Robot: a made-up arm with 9 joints. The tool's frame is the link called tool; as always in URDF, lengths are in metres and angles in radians. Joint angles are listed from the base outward. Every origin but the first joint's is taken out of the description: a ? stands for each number. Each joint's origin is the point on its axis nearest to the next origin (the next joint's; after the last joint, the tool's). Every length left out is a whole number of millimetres.
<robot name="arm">
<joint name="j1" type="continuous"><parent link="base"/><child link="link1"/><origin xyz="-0.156 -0.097 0.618" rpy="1.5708 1.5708 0"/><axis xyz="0 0 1"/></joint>
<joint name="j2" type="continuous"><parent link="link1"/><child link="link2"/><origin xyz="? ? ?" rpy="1.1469 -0.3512 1.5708"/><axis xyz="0 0 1"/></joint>
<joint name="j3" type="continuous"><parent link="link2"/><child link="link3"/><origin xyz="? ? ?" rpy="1.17 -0.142 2.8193"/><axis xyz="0 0 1"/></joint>
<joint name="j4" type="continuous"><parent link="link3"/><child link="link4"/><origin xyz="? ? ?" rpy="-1.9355 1.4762 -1.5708"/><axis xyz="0 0 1"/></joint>
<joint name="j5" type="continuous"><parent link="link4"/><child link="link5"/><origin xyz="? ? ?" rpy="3.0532 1.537 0"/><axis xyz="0 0 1"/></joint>
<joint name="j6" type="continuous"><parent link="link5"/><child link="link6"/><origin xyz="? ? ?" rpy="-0.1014 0.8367 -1.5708"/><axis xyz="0 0 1"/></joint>
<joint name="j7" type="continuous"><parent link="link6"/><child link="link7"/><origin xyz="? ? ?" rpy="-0.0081 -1.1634 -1.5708"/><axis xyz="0 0 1"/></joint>
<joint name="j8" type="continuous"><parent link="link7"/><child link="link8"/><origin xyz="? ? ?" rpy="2.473 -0.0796 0.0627"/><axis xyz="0 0 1"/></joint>
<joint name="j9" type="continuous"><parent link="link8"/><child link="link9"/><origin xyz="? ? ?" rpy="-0.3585 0.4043 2.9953"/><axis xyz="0 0 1"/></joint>
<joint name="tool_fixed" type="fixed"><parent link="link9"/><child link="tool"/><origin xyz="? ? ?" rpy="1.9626 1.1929 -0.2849"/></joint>
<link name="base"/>
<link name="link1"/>
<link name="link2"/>
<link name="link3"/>
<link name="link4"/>
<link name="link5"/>
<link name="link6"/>
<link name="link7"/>
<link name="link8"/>
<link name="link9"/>
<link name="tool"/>
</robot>
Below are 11 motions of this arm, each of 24 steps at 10 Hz.
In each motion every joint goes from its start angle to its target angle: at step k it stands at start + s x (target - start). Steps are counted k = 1, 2, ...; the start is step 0. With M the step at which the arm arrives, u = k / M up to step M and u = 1 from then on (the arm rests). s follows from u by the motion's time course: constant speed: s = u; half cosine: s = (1 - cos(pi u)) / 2; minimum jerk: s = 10 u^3 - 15 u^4 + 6 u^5.
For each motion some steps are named. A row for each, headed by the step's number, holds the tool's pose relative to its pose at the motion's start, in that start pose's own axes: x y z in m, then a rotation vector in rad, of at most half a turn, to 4 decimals.
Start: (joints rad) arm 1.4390 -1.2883 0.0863 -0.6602 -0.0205 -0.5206 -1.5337 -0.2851 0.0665
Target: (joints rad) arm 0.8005 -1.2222 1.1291 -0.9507 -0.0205 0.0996 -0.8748 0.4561 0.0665
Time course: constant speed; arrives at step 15
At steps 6, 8, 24:
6: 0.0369 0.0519 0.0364 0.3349 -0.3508 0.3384
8: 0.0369 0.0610 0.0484 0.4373 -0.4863 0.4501
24: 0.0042 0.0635 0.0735 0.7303 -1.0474 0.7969

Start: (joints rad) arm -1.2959 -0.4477 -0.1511 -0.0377 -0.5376 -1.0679 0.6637 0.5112 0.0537
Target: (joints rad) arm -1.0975 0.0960 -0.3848 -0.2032 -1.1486 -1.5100 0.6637 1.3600 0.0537
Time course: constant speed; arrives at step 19
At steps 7, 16, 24:
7: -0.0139 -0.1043 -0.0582 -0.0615 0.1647 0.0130
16: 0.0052 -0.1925 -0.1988 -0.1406 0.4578 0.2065
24: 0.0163 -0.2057 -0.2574 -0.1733 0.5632 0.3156

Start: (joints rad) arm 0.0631 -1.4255 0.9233 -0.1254 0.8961 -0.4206 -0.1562 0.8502 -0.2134
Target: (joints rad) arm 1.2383 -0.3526 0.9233 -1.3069 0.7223 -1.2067 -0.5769 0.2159 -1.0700
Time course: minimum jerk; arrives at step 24
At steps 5, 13, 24:
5: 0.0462 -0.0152 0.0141 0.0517 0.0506 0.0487
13: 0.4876 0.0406 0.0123 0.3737 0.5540 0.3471
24: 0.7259 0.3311 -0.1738 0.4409 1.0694 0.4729

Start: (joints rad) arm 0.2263 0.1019 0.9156 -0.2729 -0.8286 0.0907 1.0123 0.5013 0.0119
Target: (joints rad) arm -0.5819 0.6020 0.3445 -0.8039 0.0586 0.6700 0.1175 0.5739 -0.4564
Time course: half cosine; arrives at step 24
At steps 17, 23, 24:
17: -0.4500 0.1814 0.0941 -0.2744 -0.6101 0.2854
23: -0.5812 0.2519 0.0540 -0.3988 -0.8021 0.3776
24: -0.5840 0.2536 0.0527 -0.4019 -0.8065 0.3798

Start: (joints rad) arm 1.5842 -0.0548 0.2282 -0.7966 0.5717 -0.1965 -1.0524 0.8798 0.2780
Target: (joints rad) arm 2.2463 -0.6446 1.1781 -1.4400 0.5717 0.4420 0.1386 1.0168 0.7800
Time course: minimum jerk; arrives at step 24
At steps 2, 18, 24:
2: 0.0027 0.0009 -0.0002 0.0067 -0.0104 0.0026
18: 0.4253 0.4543 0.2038 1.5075 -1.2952 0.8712
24: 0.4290 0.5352 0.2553 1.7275 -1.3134 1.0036

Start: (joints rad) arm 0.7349 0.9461 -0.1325 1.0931 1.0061 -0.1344 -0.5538 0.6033 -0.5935
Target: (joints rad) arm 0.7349 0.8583 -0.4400 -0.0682 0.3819 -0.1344 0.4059 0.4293 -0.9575
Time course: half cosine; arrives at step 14
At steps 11, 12, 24:
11: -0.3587 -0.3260 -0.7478 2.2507 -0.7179 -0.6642
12: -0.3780 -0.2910 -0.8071 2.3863 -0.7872 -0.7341
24: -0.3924 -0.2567 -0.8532 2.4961 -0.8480 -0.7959

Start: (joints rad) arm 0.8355 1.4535 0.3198 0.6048 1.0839 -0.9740 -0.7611 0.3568 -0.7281
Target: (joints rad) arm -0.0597 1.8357 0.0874 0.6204 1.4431 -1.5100 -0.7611 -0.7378 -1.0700
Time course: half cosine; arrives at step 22
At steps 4, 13, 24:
4: 0.0265 0.0139 0.0074 0.0243 0.0074 0.0110
13: 0.1715 0.1422 0.0250 0.1530 -0.0176 0.0727
24: 0.2181 0.2380 0.0141 0.2260 -0.1083 0.1533

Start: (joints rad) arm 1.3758 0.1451 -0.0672 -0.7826 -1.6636 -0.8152 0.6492 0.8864 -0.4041
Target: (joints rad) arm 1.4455 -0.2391 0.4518 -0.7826 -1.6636 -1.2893 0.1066 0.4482 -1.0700
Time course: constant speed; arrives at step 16
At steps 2, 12, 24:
2: 0.0034 0.0211 0.0107 -0.0012 -0.0150 -0.1031
12: 0.0195 0.1399 0.0504 -0.0870 -0.2517 -0.5706
24: 0.0287 0.1973 0.0560 -0.1682 -0.4020 -0.7081

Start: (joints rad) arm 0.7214 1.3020 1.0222 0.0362 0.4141 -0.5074 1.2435 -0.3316 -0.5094
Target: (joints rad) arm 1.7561 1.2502 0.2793 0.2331 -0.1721 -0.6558 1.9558 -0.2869 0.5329
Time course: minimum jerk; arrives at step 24
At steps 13, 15, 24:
13: -0.2324 -0.0312 0.1423 0.1166 -0.2019 0.4433
15: -0.2802 -0.0653 0.1859 0.1876 -0.2382 0.5476
24: -0.3448 -0.1542 0.2698 0.3502 -0.2949 0.7232

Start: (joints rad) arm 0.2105 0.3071 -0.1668 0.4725 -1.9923 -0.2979 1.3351 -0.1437 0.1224
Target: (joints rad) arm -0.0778 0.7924 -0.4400 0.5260 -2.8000 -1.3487 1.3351 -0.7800 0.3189
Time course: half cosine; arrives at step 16
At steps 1, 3, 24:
1: -0.0007 -0.0038 0.0058 0.0089 -0.0161 -0.0140
3: -0.0096 -0.0352 0.0494 0.0821 -0.1399 -0.1224
24: -0.4429 -0.4385 0.1435 1.4075 -1.4086 -1.4562

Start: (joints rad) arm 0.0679 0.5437 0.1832 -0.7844 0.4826 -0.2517 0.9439 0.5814 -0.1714
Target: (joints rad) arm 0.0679 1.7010 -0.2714 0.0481 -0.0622 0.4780 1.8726 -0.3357 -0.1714
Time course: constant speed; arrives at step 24
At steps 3, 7, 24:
3: -0.0100 0.1258 -0.0286 0.0181 -0.0784 0.0644
7: -0.0416 0.2831 -0.1035 0.0520 -0.1502 0.1914
24: -0.3355 0.5583 -0.7269 0.1942 0.2004 0.8285

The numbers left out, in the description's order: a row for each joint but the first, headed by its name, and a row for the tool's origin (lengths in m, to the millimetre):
j2: 0.123 -0.048 0
j3: 0.209 -0.054 0
j4: 0.044 -0.012 0
j5: -0.381 -0.033 0
j6: 0.013 -0.225 0
j7: -0.123 0.234 0
j8: -0.027 -0.001 0
j9: 0.126 -0.085 0
tool: 0.063 -0.12 0

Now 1 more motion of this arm.
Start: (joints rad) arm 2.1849 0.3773 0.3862 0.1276 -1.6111 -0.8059 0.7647 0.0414 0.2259
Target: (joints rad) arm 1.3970 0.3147 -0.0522 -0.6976 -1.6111 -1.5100 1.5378 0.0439 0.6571
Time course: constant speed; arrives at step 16
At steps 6, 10, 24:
6: 0.0430 -0.2108 -0.0292 0.1694 0.1510 -0.6968
10: -0.0013 -0.3695 -0.0759 0.3709 0.2636 -1.1317
24: -0.1580 -0.5449 -0.2002 0.7567 0.4678 -1.7106

